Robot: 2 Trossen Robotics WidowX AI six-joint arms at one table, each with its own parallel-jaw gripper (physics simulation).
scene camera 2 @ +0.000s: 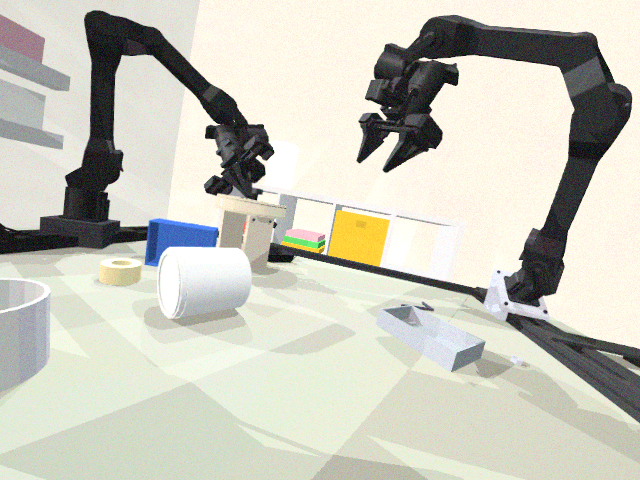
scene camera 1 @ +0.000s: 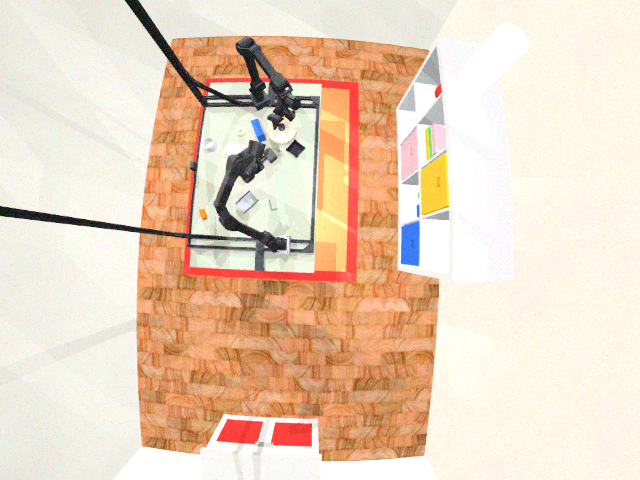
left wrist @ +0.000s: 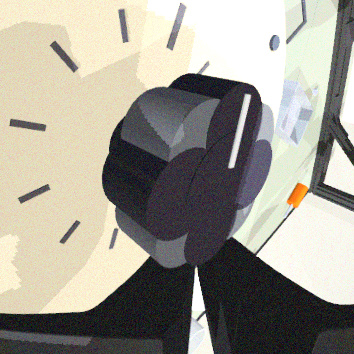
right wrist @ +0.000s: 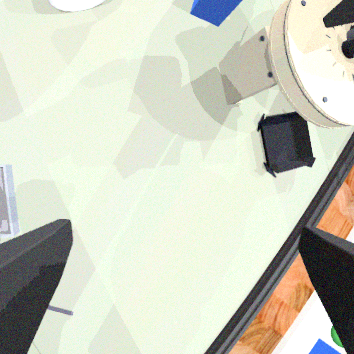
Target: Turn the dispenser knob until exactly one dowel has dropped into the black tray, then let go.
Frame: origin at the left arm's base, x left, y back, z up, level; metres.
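Seen in the pictures: left gripper, fingertip midpoint: (scene camera 2: 249,197) (scene camera 1: 274,130) (right wrist: 323,22); right gripper, fingertip midpoint: (scene camera 2: 369,166) (scene camera 1: 262,165) (right wrist: 188,234); left arm's base at its link origin: (scene camera 2: 84,219) (scene camera 1: 259,97); right arm's base at its link origin: (scene camera 2: 520,291) (scene camera 1: 283,244).
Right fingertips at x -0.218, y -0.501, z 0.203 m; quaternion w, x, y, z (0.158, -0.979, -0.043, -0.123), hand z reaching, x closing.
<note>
Pixels of each thing's top centre, then the offset from my right fingertips to it. "*": a spot on its surface instead.
- cream dispenser at its top centre: (left wrist: 142,144) (right wrist: 348,49) (scene camera 2: 253,199) (scene camera 1: 281,129) dz -0.103, dx +0.202, dy +0.172 m
- black tray at its top centre: (right wrist: 288,140) (scene camera 2: 276,250) (scene camera 1: 295,148) dz -0.226, dx +0.229, dy +0.087 m
- white cylinder at a spot on its surface: (scene camera 2: 204,281) * dz -0.196, dx -0.133, dy +0.261 m
- tape roll at its top centre: (scene camera 2: 121,262) (scene camera 1: 240,131) dz -0.225, dx +0.005, dy +0.374 m
- blue box at its top centre: (scene camera 2: 186,224) (scene camera 1: 257,127) dz -0.170, dx +0.100, dy +0.302 m
- grey open box at its top centre: (scene camera 2: 429,324) (left wrist: 297,117) (scene camera 1: 246,201) dz -0.225, dx -0.186, dy -0.031 m
- orange piece at its top centre: (left wrist: 298,203) (scene camera 1: 201,210) dz -0.219, dx -0.443, dy +0.069 m
The cream dispenser (scene camera 1: 286,134) (scene camera 2: 252,210) (right wrist: 305,74) stands at the back of the table, its round dial face marked with ticks. Its dark lobed knob (left wrist: 189,168) (right wrist: 350,47) carries a white pointer line. My left gripper (scene camera 1: 278,119) (scene camera 2: 239,188) (left wrist: 193,226) is shut, with its fingertips together at the knob's edge and nothing between them. The black tray (scene camera 1: 295,148) (right wrist: 286,142) sits beside the dispenser's base, and I see no dowel in it. My right gripper (scene camera 1: 265,154) (scene camera 2: 374,164) (right wrist: 188,234) is open and empty, high above the table.
A white cylinder (scene camera 2: 204,281) lies on its side. A tape roll (scene camera 2: 120,271) (scene camera 1: 241,132) and a blue box (scene camera 2: 180,235) (scene camera 1: 258,130) (right wrist: 214,8) lie near the dispenser. A grey open box (scene camera 2: 432,335) (scene camera 1: 247,202) and an orange piece (scene camera 1: 203,213) (left wrist: 297,194) lie farther off. A white shelf unit (scene camera 1: 461,162) stands beyond the table.
</note>
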